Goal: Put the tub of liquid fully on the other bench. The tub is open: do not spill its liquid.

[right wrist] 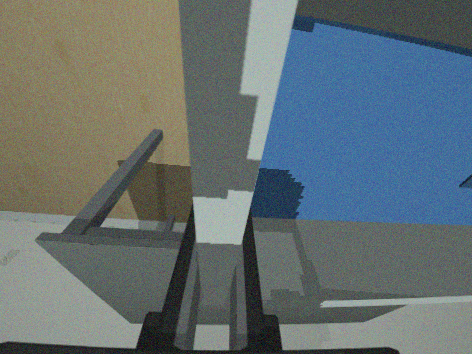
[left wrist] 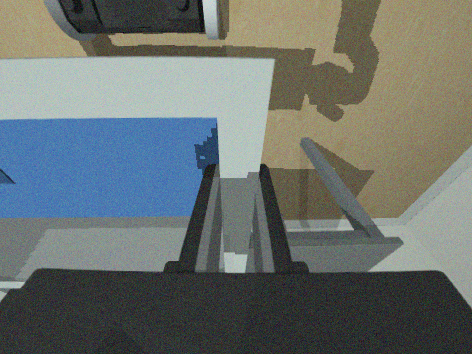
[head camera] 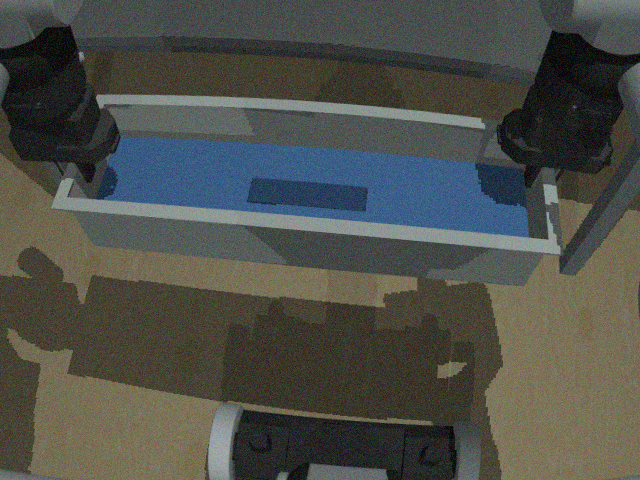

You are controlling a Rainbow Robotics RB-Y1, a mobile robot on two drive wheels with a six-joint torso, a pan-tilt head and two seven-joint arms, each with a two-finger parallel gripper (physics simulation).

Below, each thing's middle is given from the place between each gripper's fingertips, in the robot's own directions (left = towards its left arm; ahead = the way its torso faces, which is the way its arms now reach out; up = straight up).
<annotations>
Right now my left hand is 250 mm to the left of the tub [head camera: 443,201], 20 mm above it and 10 mm past it.
I see my right gripper 25 cm to the right of the tub and 1 cm above it.
</annotations>
